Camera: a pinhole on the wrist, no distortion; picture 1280 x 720 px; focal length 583.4 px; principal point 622.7 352.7 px. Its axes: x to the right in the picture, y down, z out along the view. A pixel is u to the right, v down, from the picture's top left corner.
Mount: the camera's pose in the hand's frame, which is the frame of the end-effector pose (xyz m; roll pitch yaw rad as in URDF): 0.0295 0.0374 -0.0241 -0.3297 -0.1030 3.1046
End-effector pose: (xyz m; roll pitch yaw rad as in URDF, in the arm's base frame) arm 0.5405 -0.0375 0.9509 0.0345 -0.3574 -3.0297
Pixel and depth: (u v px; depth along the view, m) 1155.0 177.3 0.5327
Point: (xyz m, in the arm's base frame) 1.1132 0.0145 1.3548
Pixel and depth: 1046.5 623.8 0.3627
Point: 0.8099 0.2349 1.1405
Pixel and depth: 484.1 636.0 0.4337
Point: 0.4637 0.2734 1.2812
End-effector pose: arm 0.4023 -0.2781 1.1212 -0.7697 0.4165 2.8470
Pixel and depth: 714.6 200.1 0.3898
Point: 0.2119 -0.5044 1.3631
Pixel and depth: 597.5 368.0 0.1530
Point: 0.3019 -0.3209 1.1895
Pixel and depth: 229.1 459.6 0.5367
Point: -0.1854 -0.2161 1.3740
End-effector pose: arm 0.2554 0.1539 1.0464 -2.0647 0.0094 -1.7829
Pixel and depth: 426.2 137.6 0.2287
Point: 0.3909 -0.0083 0.9108
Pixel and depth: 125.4 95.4 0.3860
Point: 0.4537 -0.2969 0.8193
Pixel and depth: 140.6 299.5 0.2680
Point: 0.3977 -0.1565 0.9739
